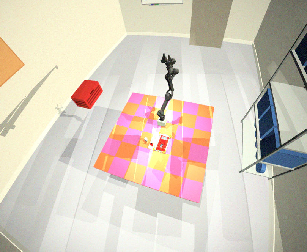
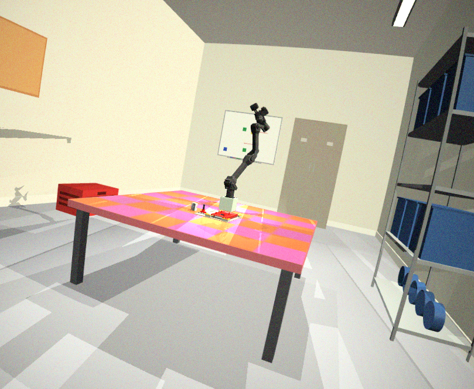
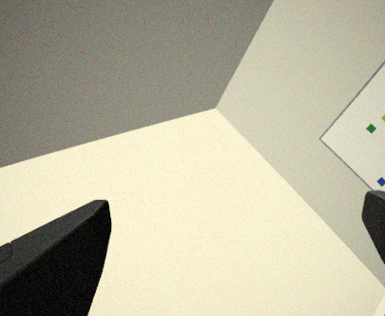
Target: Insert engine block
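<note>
Right now my gripper tip is 800 mm above the engine block, 620 mm short of it and 120 mm to the left of it.
</note>
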